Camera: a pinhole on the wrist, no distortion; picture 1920 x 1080 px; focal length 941.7 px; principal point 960.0 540.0 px. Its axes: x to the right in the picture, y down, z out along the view. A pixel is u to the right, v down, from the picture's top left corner.
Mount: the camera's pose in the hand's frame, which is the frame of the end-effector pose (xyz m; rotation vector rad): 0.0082 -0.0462 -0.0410 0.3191 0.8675 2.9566
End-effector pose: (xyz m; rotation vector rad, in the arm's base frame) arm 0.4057 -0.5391 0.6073 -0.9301 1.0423 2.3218
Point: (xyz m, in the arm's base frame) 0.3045 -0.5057 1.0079
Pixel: 1771.7 335.9
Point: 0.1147 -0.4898 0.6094
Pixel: 544.6 371.9
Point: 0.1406 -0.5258 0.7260
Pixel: 899.7 259.3
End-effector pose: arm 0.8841 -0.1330 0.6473 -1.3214 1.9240 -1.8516
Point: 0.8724 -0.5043 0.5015
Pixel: 759.7 504.7
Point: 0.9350 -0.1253 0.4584
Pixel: outside the picture
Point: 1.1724 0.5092 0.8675
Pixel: behind the camera
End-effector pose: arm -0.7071 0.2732 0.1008 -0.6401 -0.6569 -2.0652
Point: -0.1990 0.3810 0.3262
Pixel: 1488.5 189.2
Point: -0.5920 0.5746 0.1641
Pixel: outside the picture
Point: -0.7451 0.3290 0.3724
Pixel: 627.6 910.7
